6 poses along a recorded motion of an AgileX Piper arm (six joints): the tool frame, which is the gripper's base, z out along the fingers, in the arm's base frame.
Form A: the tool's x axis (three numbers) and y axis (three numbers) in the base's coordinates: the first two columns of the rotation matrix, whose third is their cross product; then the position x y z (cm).
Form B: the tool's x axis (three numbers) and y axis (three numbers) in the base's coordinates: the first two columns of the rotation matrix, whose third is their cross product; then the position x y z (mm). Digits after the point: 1 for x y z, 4 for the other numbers.
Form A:
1: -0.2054 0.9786 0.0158 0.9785 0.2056 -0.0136 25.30 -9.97 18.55
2: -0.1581 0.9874 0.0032 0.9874 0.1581 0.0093 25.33 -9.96 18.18
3: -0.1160 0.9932 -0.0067 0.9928 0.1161 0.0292 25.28 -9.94 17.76
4: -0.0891 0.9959 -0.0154 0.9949 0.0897 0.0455 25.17 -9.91 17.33
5: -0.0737 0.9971 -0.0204 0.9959 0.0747 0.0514 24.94 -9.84 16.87
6: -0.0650 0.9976 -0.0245 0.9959 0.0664 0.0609 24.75 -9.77 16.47
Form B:
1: -0.2054 0.9786 0.0158 0.9785 0.2056 -0.0136 253.0 -99.7 185.5
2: -0.1581 0.9874 0.0032 0.9874 0.1581 0.0093 253.3 -99.6 181.8
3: -0.1160 0.9932 -0.0067 0.9928 0.1161 0.0292 252.8 -99.4 177.6
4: -0.0891 0.9959 -0.0154 0.9949 0.0897 0.0455 251.7 -99.1 173.3
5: -0.0737 0.9971 -0.0204 0.9959 0.0747 0.0514 249.4 -98.4 168.7
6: -0.0650 0.9976 -0.0245 0.9959 0.0664 0.0609 247.5 -97.7 164.7
